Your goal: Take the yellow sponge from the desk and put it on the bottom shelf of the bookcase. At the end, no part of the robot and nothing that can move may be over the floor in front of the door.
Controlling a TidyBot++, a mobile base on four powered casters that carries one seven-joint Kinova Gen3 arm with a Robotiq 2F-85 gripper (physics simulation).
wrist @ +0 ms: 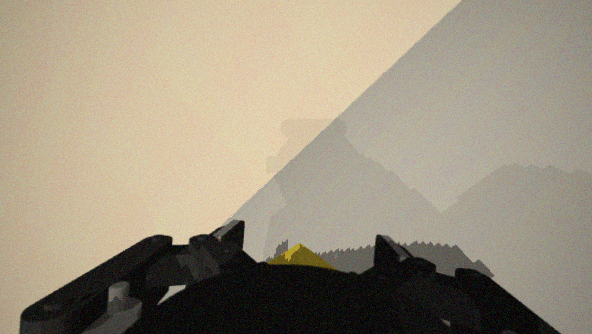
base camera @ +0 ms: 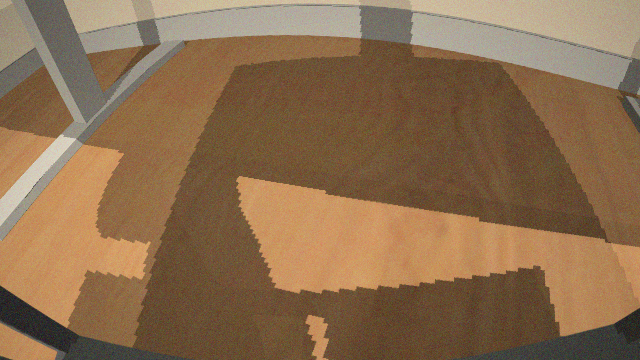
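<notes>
There is my gripper, which I can see. A yellow sponge is visible to me as well, and so is a grey desk.
</notes>
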